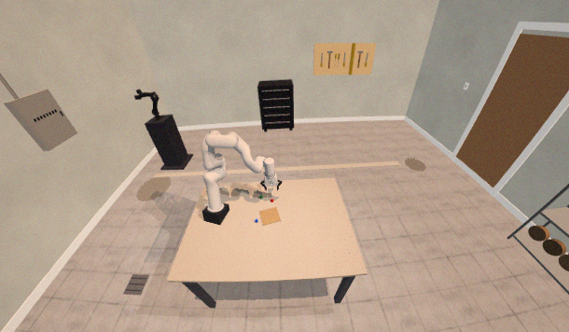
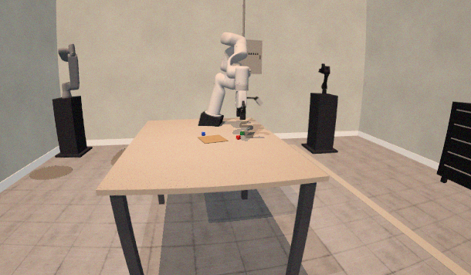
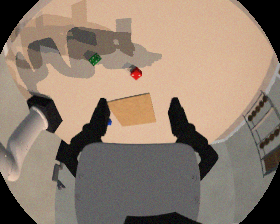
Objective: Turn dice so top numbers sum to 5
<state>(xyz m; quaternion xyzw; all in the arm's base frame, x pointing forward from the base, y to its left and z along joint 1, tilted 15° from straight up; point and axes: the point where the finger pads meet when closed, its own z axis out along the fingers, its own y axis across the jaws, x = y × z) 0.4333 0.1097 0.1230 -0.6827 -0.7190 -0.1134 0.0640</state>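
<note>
My hand is 130 mm above the red die, 10 mm to the left of it and 10 mm past it. The rest, counted from my hand: green die (130 mm below, 100 mm behind, 30 mm to the left); blue die (210 mm to the right, 130 mm below, 110 mm behind); brown mat (160 mm to the right, 130 mm below, 20 mm behind).
</note>
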